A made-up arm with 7 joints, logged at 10 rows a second.
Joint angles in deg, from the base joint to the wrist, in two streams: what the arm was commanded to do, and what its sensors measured. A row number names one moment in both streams.
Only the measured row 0 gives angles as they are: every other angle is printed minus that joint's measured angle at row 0.
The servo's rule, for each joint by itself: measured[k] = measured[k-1] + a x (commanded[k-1-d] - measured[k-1]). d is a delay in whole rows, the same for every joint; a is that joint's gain. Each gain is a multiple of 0.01, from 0.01 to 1. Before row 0 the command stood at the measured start. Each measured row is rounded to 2 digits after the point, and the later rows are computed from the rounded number. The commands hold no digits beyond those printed.
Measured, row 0:
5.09, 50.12, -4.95, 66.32, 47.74, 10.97, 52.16
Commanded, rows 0 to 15:
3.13, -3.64, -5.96, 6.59, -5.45, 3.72, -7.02
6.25, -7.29, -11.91, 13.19, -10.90, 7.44, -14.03
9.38, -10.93, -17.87, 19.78, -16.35, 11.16, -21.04
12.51, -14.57, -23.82, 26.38, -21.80, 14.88, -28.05
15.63, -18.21, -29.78, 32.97, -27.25, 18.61, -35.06
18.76, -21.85, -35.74, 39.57, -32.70, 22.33, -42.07
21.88, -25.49, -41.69, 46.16, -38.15, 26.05, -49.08
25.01, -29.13, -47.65, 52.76, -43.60, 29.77, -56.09
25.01, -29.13, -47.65, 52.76, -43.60, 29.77, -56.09
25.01, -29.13, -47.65, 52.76, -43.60, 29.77, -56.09
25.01, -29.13, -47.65, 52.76, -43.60, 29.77, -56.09
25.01, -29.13, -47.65, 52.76, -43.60, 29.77, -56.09
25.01, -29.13, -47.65, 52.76, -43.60, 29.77, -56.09
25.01, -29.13, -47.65, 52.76, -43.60, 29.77, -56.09
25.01, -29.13, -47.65, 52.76, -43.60, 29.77, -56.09
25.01, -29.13, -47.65, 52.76, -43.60, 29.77, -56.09
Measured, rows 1 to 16:
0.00, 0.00, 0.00, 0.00, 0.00, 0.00, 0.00
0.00, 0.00, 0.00, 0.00, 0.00, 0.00, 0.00
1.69, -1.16, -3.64, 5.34, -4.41, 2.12, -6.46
4.15, -3.12, -8.68, 11.70, -9.67, 5.15, -13.42
6.97, -5.62, -14.29, 18.24, -15.08, 8.58, -20.43
9.96, -8.48, -20.10, 24.83, -20.52, 12.17, -27.44
13.02, -11.59, -26.00, 31.42, -25.97, 15.84, -34.45
16.12, -14.87, -31.94, 38.02, -31.42, 19.54, -41.46
19.23, -18.27, -37.89, 44.61, -36.87, 23.25, -48.47
22.35, -21.75, -43.84, 51.21, -42.32, 26.97, -55.48
23.79, -24.11, -46.16, 52.47, -43.36, 28.57, -56.04
24.45, -25.72, -47.07, 52.70, -43.55, 29.25, -56.09
24.75, -26.81, -47.42, 52.75, -43.59, 29.55, -56.09
24.89, -27.55, -47.56, 52.76, -43.60, 29.68, -56.09
24.95, -28.06, -47.61, 52.76, -43.60, 29.73, -56.09
24.98, -28.40, -47.63, 52.76, -43.60, 29.75, -56.09
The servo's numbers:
d 2
a 0.54 0.32 0.61 0.81 0.81 0.57 0.92

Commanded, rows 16 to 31:
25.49, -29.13, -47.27, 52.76, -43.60, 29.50, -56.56
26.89, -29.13, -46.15, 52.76, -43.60, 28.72, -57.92
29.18, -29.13, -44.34, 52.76, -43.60, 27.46, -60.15
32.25, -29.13, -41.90, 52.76, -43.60, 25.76, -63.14
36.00, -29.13, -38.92, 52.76, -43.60, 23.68, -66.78
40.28, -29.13, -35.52, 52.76, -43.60, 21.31, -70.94
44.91, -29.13, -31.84, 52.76, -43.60, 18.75, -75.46
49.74, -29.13, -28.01, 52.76, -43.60, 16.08, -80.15
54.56, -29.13, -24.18, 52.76, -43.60, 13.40, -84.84
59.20, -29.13, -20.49, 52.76, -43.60, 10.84, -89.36
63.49, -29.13, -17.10, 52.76, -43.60, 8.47, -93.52
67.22, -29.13, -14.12, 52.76, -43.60, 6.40, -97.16
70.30, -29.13, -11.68, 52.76, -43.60, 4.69, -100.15
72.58, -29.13, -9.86, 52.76, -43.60, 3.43, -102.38
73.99, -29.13, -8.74, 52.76, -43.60, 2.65, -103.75
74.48, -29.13, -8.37, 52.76, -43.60, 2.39, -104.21
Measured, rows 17 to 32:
25.00, -28.63, -47.64, 52.76, -43.60, 29.76, -56.09
25.01, -28.79, -47.65, 52.76, -43.60, 29.77, -56.09
25.27, -28.90, -47.42, 52.76, -43.60, 29.62, -56.52
26.14, -28.97, -46.65, 52.76, -43.60, 29.11, -57.81
27.78, -29.02, -45.24, 52.76, -43.60, 28.17, -59.96
30.19, -29.06, -43.20, 52.76, -43.60, 26.80, -62.89
33.33, -29.08, -40.59, 52.76, -43.60, 25.02, -66.47
37.08, -29.10, -37.50, 52.76, -43.60, 22.91, -70.58
41.31, -29.11, -34.05, 52.76, -43.60, 20.54, -75.07
45.86, -29.12, -30.37, 52.76, -43.60, 18.00, -79.74
50.56, -29.12, -26.59, 52.76, -43.60, 15.38, -84.43
55.23, -29.12, -22.87, 52.76, -43.60, 12.79, -88.97
59.69, -29.12, -19.35, 52.76, -43.60, 10.33, -93.16
63.76, -29.12, -16.16, 52.76, -43.60, 8.09, -96.84
67.29, -29.12, -13.43, 52.76, -43.60, 6.15, -99.89
70.15, -29.12, -11.25, 52.76, -43.60, 4.60, -102.18

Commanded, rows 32 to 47:
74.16, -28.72, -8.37, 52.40, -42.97, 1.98, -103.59
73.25, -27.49, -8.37, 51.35, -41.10, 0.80, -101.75
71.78, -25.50, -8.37, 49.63, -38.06, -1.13, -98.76
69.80, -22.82, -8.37, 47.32, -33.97, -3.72, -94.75
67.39, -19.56, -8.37, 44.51, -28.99, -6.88, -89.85
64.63, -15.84, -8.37, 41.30, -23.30, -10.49, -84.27
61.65, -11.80, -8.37, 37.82, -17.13, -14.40, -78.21
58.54, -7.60, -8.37, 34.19, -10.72, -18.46, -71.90
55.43, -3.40, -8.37, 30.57, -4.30, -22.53, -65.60
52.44, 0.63, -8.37, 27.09, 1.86, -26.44, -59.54
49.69, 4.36, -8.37, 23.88, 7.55, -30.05, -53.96
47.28, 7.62, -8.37, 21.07, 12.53, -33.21, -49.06
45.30, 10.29, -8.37, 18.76, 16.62, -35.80, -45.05
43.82, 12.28, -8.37, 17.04, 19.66, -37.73, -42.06
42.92, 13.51, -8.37, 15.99, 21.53, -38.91, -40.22
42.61, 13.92, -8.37, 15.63, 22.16, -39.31, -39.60
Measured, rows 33 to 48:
72.22, -29.12, -9.72, 52.76, -43.60, 3.49, -103.62
73.44, -29.12, -8.90, 52.76, -43.60, 2.86, -104.16
73.83, -28.99, -8.58, 52.47, -43.09, 2.36, -103.64
73.52, -28.51, -8.45, 51.56, -41.48, 1.47, -101.90
72.58, -27.55, -8.40, 50.00, -38.71, -0.01, -99.01
71.08, -26.04, -8.38, 47.83, -34.87, -2.12, -95.09
69.09, -23.97, -8.37, 45.14, -30.11, -4.83, -90.27
66.68, -21.37, -8.37, 42.03, -24.59, -8.06, -84.75
63.96, -18.31, -8.37, 38.62, -18.55, -11.67, -78.73
61.03, -14.88, -8.37, 35.03, -12.21, -15.54, -72.45
58.01, -11.21, -8.37, 31.42, -5.80, -19.52, -66.15
55.00, -7.42, -8.37, 27.91, 0.40, -23.46, -60.07
52.13, -3.65, -8.37, 24.65, 6.19, -27.22, -54.45
49.51, -0.04, -8.37, 21.75, 11.33, -30.63, -49.49
47.24, 3.27, -8.37, 19.33, 15.61, -33.58, -45.41
45.39, 6.15, -8.37, 17.48, 18.89, -35.95, -42.33

